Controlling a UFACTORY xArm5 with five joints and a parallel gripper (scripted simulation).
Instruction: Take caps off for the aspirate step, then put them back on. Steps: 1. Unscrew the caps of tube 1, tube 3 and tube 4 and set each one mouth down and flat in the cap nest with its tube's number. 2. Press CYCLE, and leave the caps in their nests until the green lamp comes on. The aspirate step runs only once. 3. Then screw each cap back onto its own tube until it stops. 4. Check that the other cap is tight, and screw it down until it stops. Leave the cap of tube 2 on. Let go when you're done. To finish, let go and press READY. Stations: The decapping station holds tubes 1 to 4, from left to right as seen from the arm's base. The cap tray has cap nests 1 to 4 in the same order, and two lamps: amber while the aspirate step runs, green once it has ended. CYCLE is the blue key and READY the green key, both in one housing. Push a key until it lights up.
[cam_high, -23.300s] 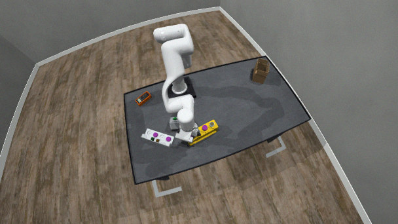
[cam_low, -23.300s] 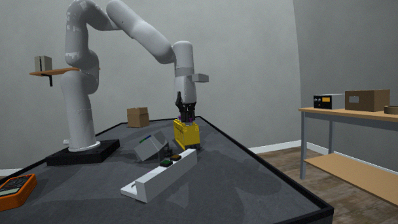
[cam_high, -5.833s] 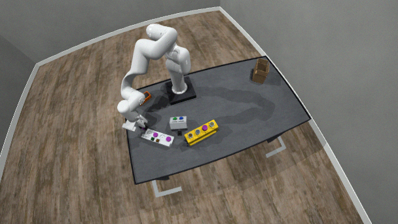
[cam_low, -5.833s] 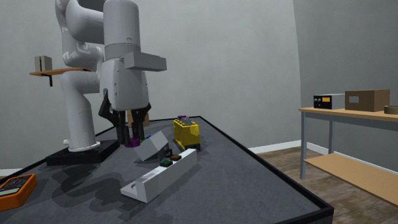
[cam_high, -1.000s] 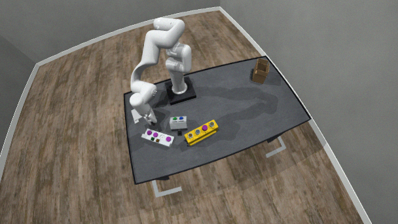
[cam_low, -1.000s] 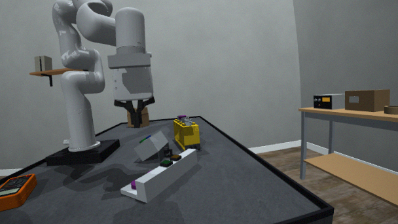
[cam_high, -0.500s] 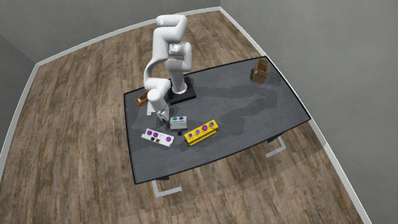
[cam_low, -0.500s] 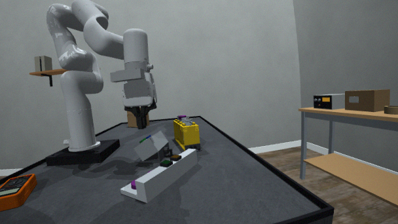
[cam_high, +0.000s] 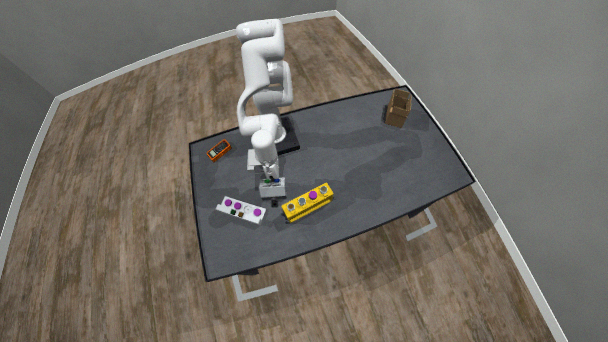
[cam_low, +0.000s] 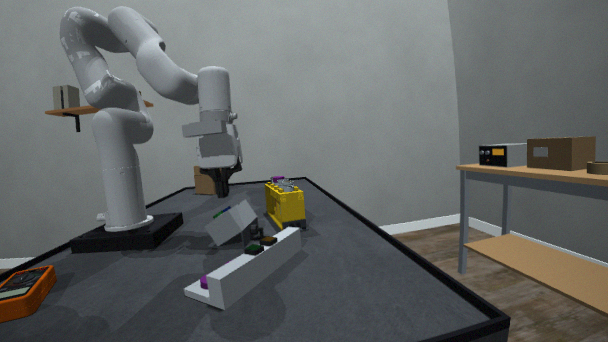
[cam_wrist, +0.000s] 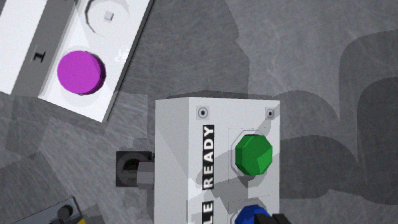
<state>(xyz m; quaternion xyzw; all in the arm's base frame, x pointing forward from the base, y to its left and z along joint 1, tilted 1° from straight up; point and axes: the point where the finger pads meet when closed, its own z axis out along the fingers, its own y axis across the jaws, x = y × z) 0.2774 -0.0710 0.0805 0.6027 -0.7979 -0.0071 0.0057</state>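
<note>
Right now my hand is 5 cm above the blue key. From my hand the other things lie so: orange multimeter: 31 cm behind, 25 cm to the right, 10 cm below; green key: 5 cm below, 4 cm to the right, 1 cm behind; grey key housing: 7 cm below, 2 cm to the right, 1 cm ahead.
</note>
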